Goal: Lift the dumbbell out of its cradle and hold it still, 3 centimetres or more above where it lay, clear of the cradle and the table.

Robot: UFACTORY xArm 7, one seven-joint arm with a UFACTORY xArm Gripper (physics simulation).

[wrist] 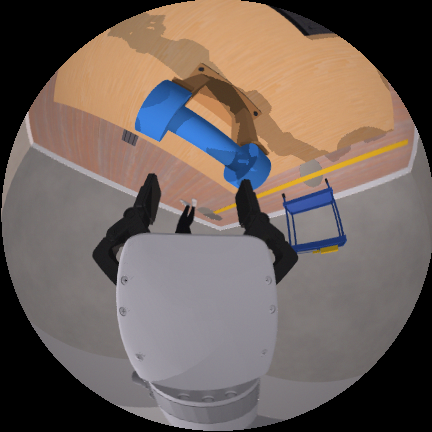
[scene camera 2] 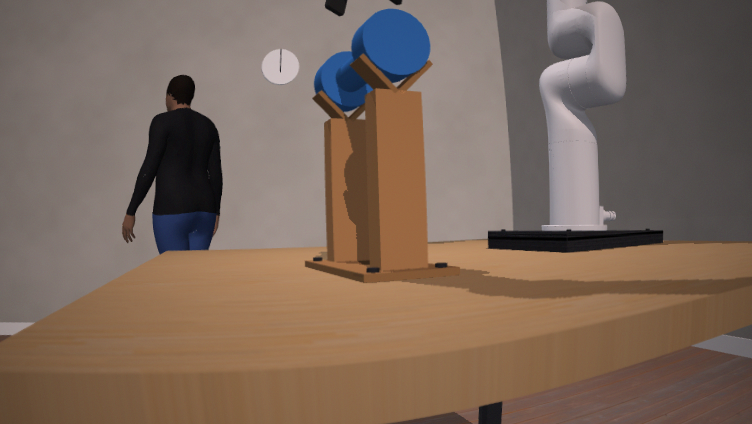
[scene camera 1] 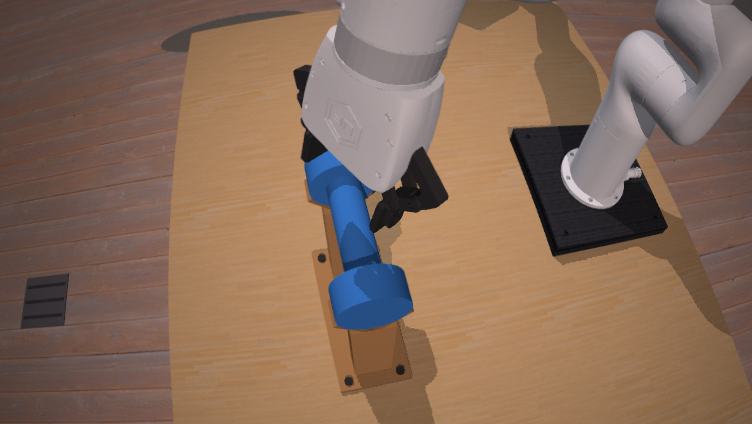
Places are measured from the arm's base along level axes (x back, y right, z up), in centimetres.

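Pixels of known places: gripper, between the fingertips: [wrist: 198, 184] [scene camera 2: 361, 6] [scene camera 1: 348, 187]; arm's base, origin of its link: [scene camera 2: 574, 230] [scene camera 1: 591, 178].
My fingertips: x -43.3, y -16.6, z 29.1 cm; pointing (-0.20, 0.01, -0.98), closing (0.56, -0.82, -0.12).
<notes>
For each thing: its top centre in the pictures, then the offset to it from my fingertips. Level surfaces: height alone.
- blue dumbbell, centre of its top: [scene camera 1: 353, 211] [scene camera 2: 364, 36] [wrist: 206, 156] dx +0.3, dy +0.0, dz -4.3 cm
- brown cradle, centre of its top: [scene camera 1: 354, 240] [scene camera 2: 366, 78] [wrist: 211, 133] dx +0.3, dy +0.0, dz -9.8 cm
- wooden table, height of its surface: dz -31.9 cm
The blue dumbbell [scene camera 1: 351, 221] [scene camera 2: 394, 44] [wrist: 202, 137] lies in the V-shaped rests of the brown cradle [scene camera 1: 374, 350] [scene camera 2: 398, 179] [wrist: 243, 125], one head on each of two tall posts. My gripper [scene camera 1: 344, 186] [scene camera 2: 367, 4] [wrist: 198, 184] is open and empty. In scene camera 2 its dark fingertips show at the top edge, above the dumbbell. In scene camera 1 it hangs over the far half of the dumbbell and hides part of the far head. In the wrist view the dumbbell's bar lies at a slant beyond the fingertips, with one head close to the right fingertip.
The cradle's base plate stands on the wooden table [scene camera 1: 236, 316] [scene camera 2: 210, 316] [wrist: 320, 75]. The arm's black base plate [scene camera 1: 537, 184] [scene camera 2: 526, 240] stands to the right. A person [scene camera 2: 185, 158] stands beyond the table. A blue cart [wrist: 310, 202] stands on the floor in the wrist view.
</notes>
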